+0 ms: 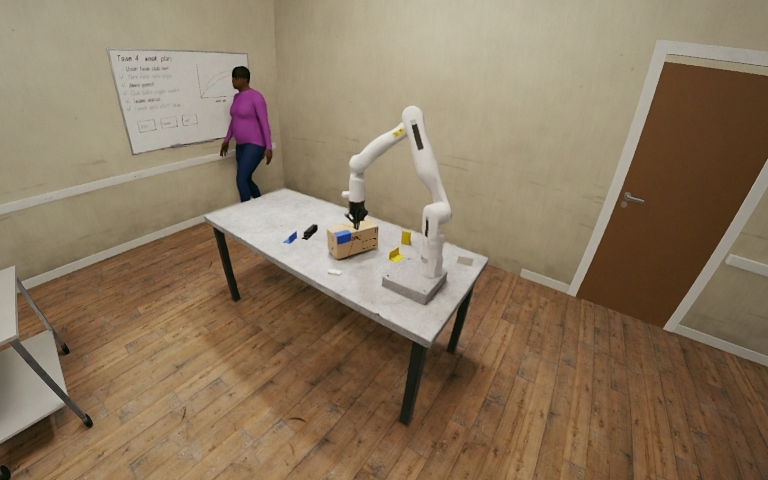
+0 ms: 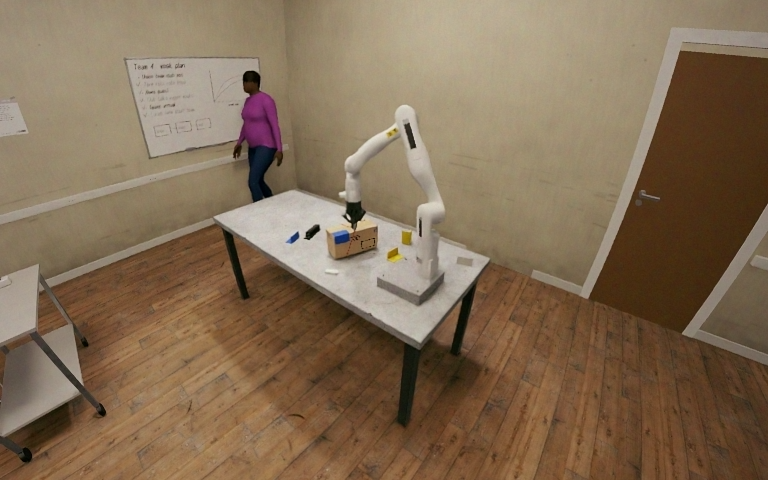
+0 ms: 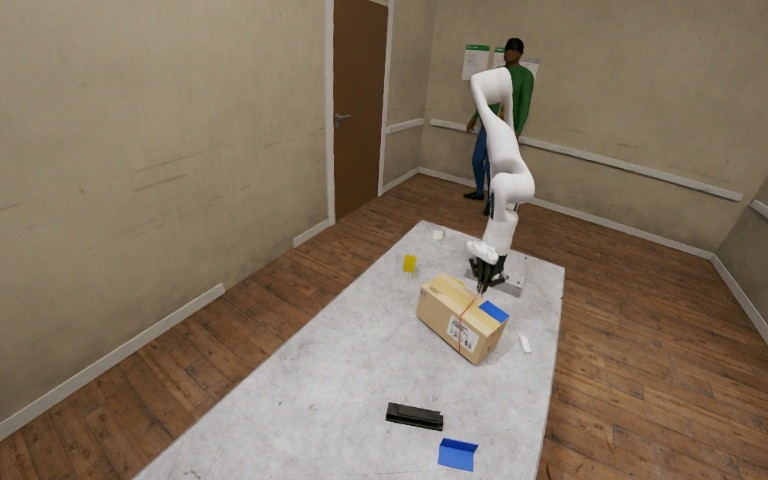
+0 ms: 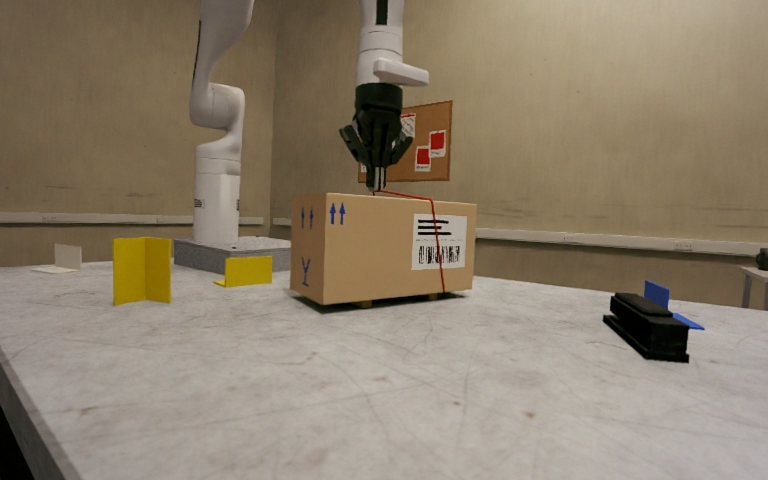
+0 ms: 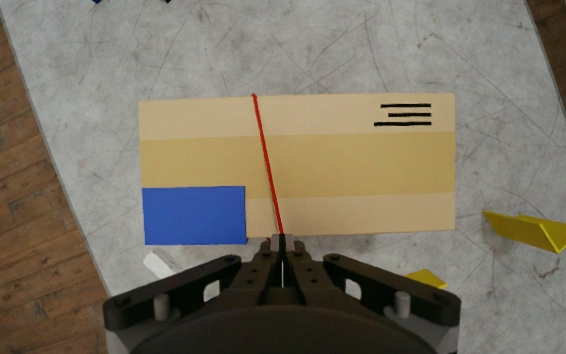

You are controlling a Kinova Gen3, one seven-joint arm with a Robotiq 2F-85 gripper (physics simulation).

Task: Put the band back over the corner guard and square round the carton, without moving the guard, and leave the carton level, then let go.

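Where they show: gripper, fingertip midpoint: (image 1: 356, 229) (image 2: 354, 229) (image 3: 480, 292) (image 4: 375, 191) (image 5: 282, 247); arm's base, origin of the base link: (image 1: 429, 272) (image 2: 425, 272) (image 4: 215, 240).
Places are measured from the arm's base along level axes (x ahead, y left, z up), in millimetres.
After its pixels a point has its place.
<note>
The tan carton (image 1: 365, 249) @(z -32, x 381, y 45 mm) (image 3: 438, 311) @(z 46, x 490, y 27 mm) (image 4: 368, 249) @(z 23, x 486, y 4 mm) (image 5: 350, 165) @(z 89, x 436, y 40 mm) stands level on small blocks on the table. The blue corner guard (image 1: 342, 236) @(z 85, x 403, y 181 mm) (image 2: 340, 237) @(z 79, x 403, y 180 mm) (image 3: 493, 311) @(z 92, x 426, y 165 mm) (image 5: 195, 215) @(z 92, x 424, y 164 mm) sits over its top edge near one end. The red band (image 4: 435, 226) @(z 54, x 507, y 108 mm) (image 5: 268, 165) @(z 98, x 449, y 101 mm) runs down the label face and slants across the top, beside the guard and apart from it. My gripper (image 1: 356, 226) @(z 103, x 390, y 103 mm) (image 2: 353, 226) @(z 103, x 390, y 103 mm) (image 3: 480, 289) @(z 103, x 390, y 103 mm) (image 4: 376, 188) @(z 103, x 390, y 103 mm) (image 5: 282, 247) @(z 103, x 390, y 103 mm) is shut on the band, holding it slightly above the top near the guard-side long edge. The band's underside run is hidden.
Two yellow corner pieces (image 4: 141, 271) @(z -16, x 288, y -204 mm) (image 4: 249, 270) @(z -29, x 256, y -42 mm) stand near the robot base. A black block-like object (image 3: 414, 416) @(z -14, x 767, y 150 mm) (image 4: 651, 328) @(z -25, x 775, y 80 mm) and a loose blue corner piece (image 3: 457, 455) @(z -50, x 762, y 275 mm) lie beyond the carton. A small white piece (image 3: 525, 344) @(z -41, x 343, y 284 mm) (image 5: 159, 265) @(z -41, x 350, y 286 mm) lies beside it. People stand beyond the table.
</note>
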